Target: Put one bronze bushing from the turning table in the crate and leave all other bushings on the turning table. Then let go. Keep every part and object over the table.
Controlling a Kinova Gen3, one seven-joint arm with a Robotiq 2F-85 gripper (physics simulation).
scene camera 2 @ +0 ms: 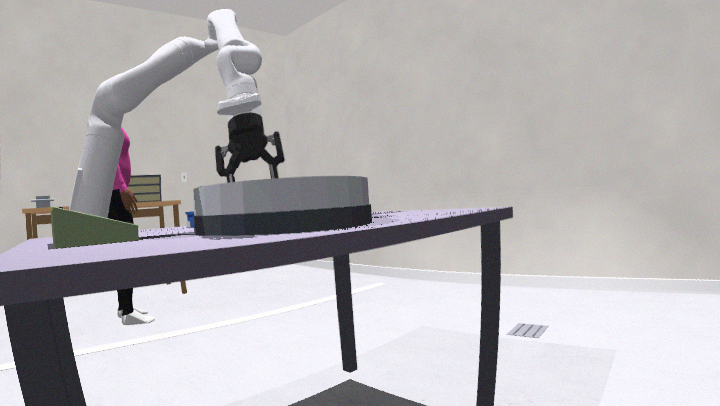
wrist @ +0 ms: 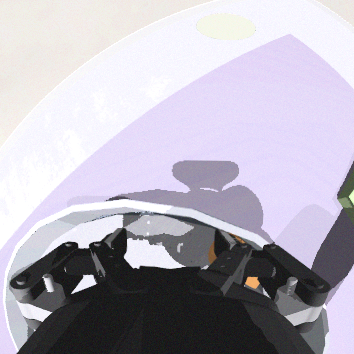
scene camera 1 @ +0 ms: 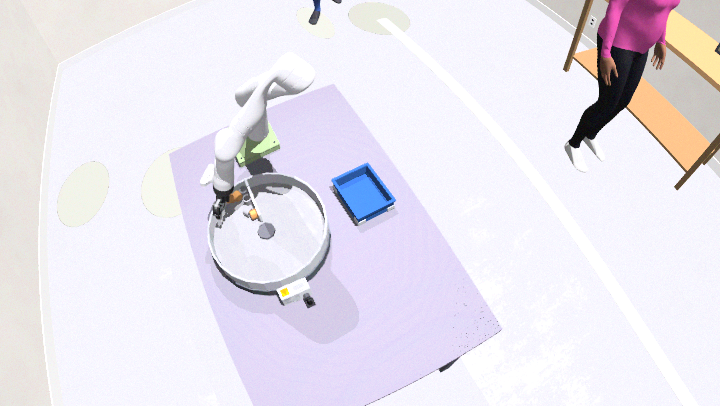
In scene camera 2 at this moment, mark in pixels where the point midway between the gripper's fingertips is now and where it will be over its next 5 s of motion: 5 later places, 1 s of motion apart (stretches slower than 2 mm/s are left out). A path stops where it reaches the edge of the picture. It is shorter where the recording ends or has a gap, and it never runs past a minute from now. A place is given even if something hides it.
My gripper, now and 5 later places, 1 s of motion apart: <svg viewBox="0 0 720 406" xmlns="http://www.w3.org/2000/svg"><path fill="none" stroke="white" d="M254 189L252 190L250 176L250 176L249 178L249 186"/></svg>
